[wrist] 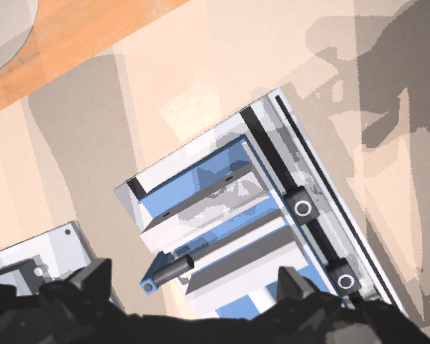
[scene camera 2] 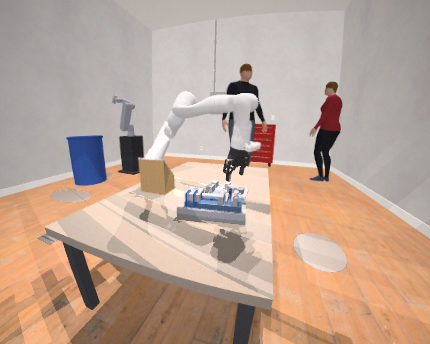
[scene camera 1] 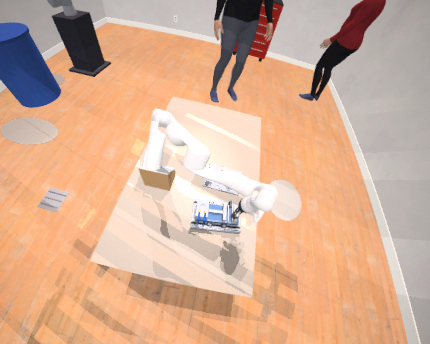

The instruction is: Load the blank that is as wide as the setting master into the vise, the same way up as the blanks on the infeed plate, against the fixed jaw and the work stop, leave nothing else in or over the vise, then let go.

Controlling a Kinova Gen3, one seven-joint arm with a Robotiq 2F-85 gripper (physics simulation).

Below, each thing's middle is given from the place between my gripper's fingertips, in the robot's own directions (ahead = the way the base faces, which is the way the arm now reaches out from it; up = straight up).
The infeed plate (wrist: pixel 62 254) lies 110 mm behind my hand, 260 mm to the left of it and 170 mm below it.
